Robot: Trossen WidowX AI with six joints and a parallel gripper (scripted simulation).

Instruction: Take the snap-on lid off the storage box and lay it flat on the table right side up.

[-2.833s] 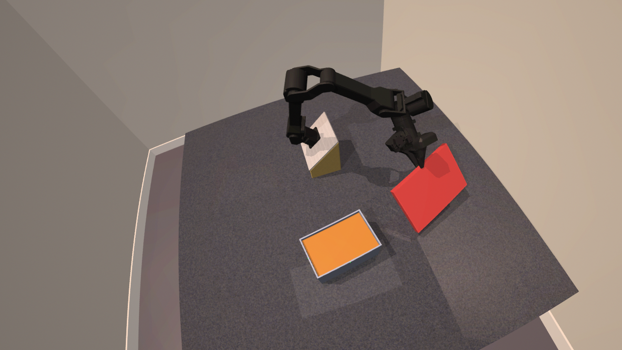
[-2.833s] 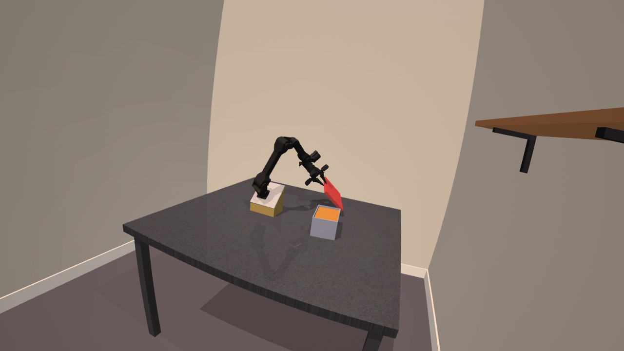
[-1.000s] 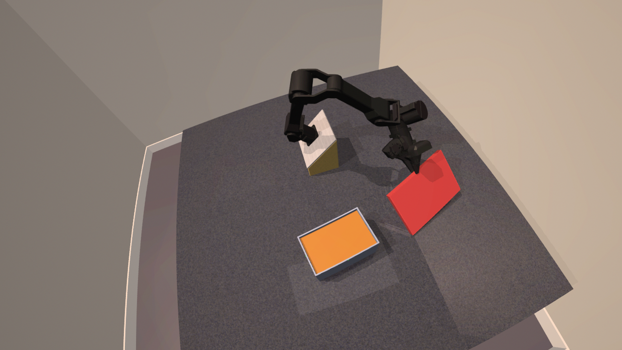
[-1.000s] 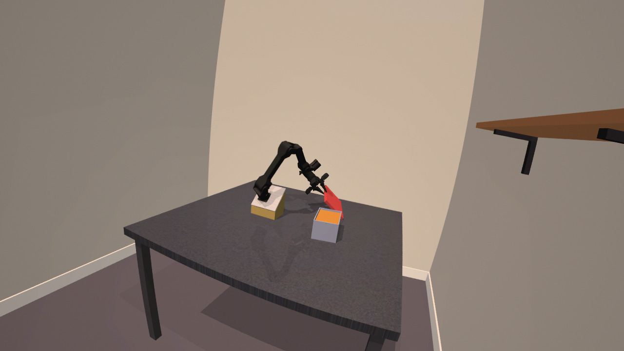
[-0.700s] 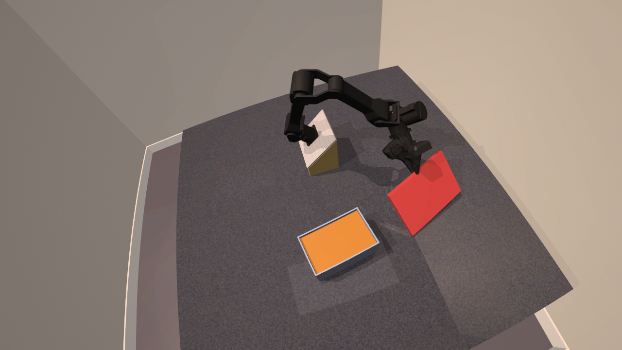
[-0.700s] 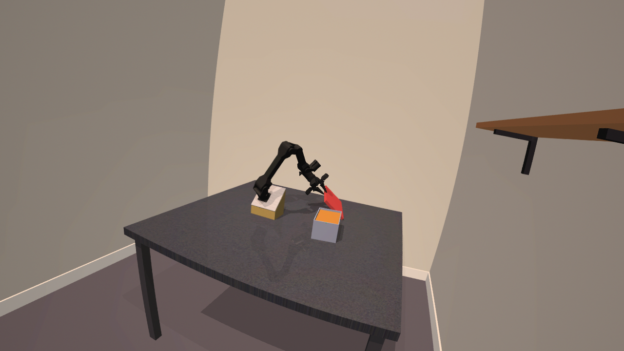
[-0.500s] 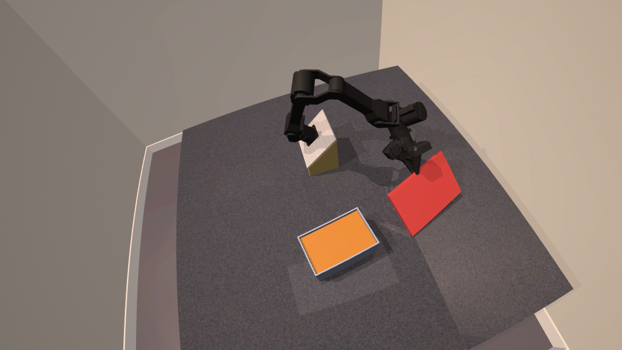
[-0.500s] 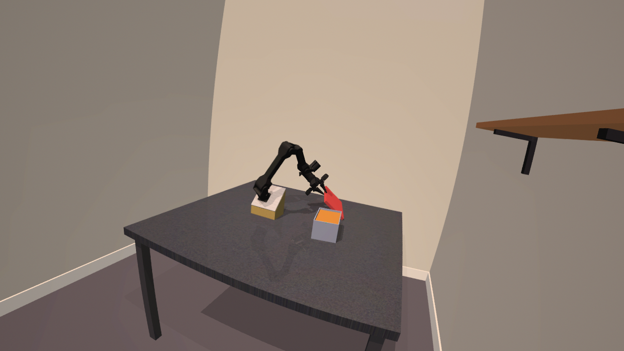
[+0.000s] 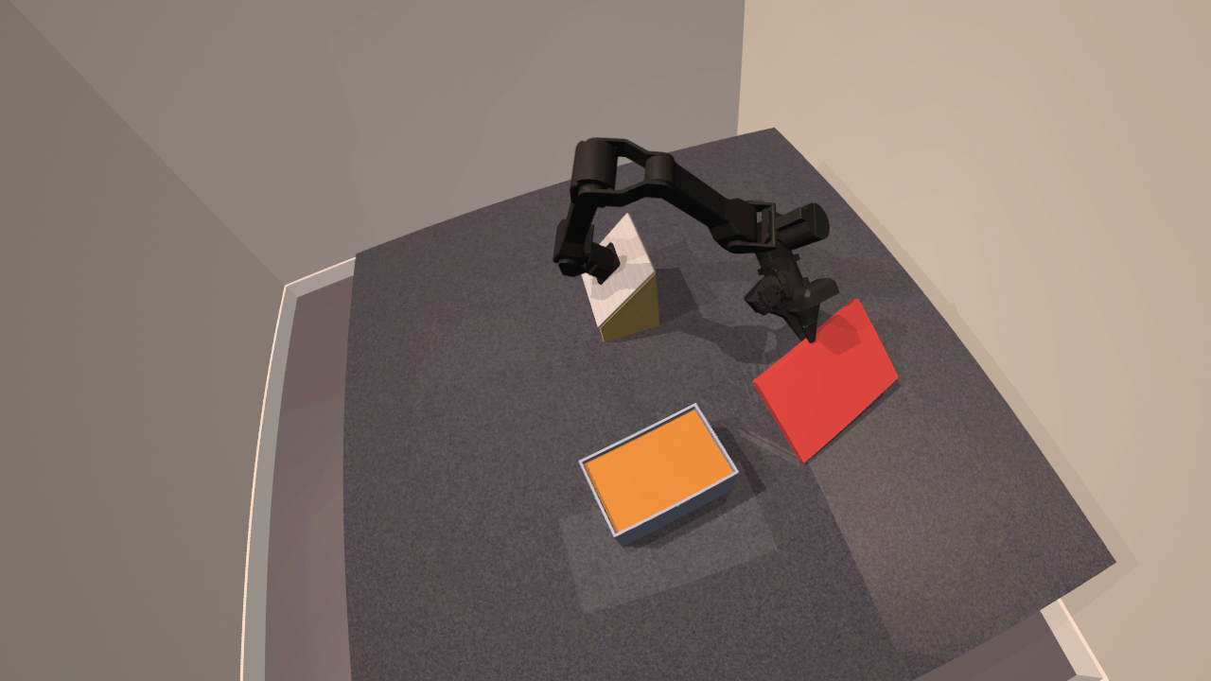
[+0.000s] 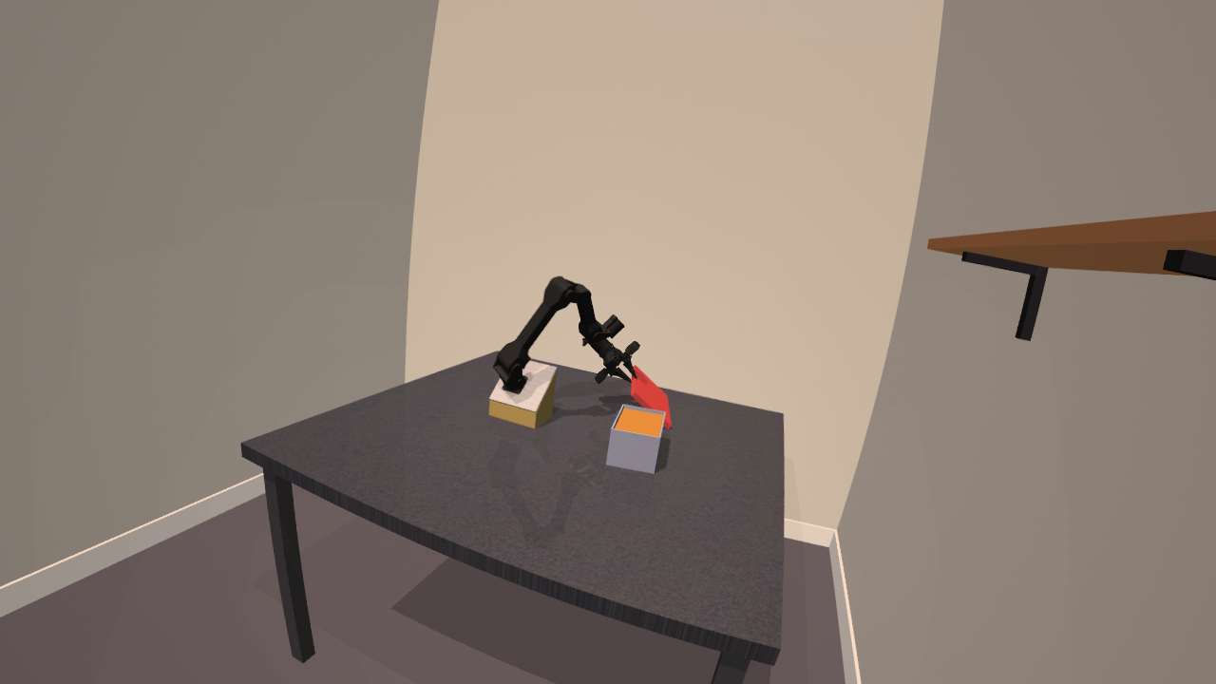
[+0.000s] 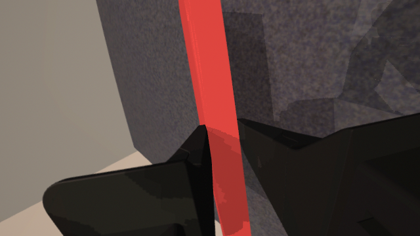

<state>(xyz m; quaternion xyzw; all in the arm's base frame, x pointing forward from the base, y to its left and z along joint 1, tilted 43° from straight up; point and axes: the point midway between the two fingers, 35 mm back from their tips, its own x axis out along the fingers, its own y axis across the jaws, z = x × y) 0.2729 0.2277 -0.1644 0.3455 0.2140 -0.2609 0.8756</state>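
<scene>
Right now the red lid is 60 mm ahead of my gripper tip, 30 mm to the left of it and 50 mm below it. The rest, counted from my gripper tip: storage box: 120 mm ahead, 310 mm to the right, 70 mm below.
</scene>
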